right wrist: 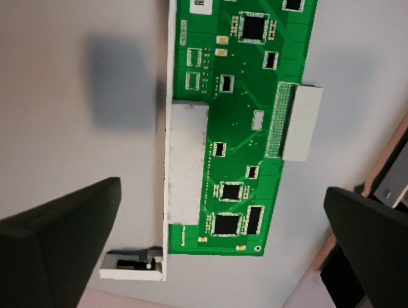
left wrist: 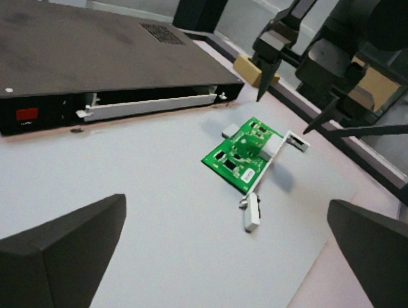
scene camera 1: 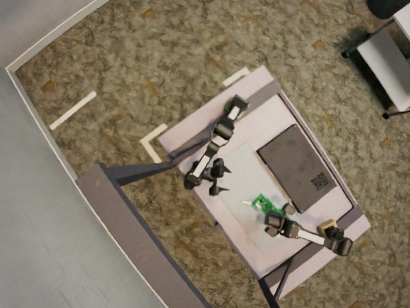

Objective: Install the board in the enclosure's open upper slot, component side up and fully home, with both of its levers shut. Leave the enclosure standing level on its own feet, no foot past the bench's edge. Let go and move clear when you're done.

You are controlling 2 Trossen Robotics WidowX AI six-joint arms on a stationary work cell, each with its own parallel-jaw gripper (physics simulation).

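Places are measured from the left arm's base along level axes (x ahead, y left, z up), in centimetres.
Pixels of known places: left gripper, fingertip midpoint: (left wrist: 228,206) (scene camera 1: 230,181); right gripper, fingertip midpoint: (right wrist: 225,192) (left wrist: 280,117); left arm's base, link origin: (scene camera 1: 237,105); right arm's base, link origin: (left wrist: 260,65) (scene camera 1: 330,231).
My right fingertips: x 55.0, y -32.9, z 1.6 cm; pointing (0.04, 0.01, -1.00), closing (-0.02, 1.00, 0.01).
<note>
For each thing: its top centre in the pictures, then the offset to it from my right fingertips. "pt": a spot on its surface instead. Level surfaces: height alone.
- green board, surface spot: (right wrist: 240,120) pt dx -1.3, dy +1.5, dz -6.9 cm
- dark enclosure, top centre: (left wrist: 126,44) (scene camera 1: 298,169) dx -5.8, dy +28.5, dz -2.5 cm
- light faceplate, surface spot: (left wrist: 150,107) pt dx -11.8, dy +16.4, dz -6.0 cm
- pale mat, surface height: dz -7.4 cm
- pink bench, surface height: dz -7.6 cm
- tan block, top centre: (left wrist: 260,65) (scene camera 1: 330,231) dx +34.5, dy +14.2, dz -3.2 cm
The green board (scene camera 1: 260,201) (left wrist: 235,159) (right wrist: 240,120) lies component side up on the pale mat. Its white levers (left wrist: 252,212) (left wrist: 298,142) (right wrist: 131,272) stick out from its faceplate. The dark enclosure (scene camera 1: 290,162) (left wrist: 100,55) lies flat; in the left wrist view a dark upper opening (left wrist: 150,94) shows in its front above a light faceplate (left wrist: 150,107). My right gripper (scene camera 1: 278,220) (left wrist: 280,117) (right wrist: 225,192) is open and empty above the board, its fingers either side of it. My left gripper (scene camera 1: 228,180) (left wrist: 228,206) is open and empty, over the mat's side away from the enclosure. The enclosure's feet are mostly hidden.
The pale mat (scene camera 1: 242,165) (left wrist: 125,200) lies on the pink bench (scene camera 1: 187,132), beside the enclosure. A tan block (scene camera 1: 327,226) (left wrist: 247,70) stands near the right arm's base. A dark rail runs along the bench's far side. A white cart stands on the floor at upper right.
</note>
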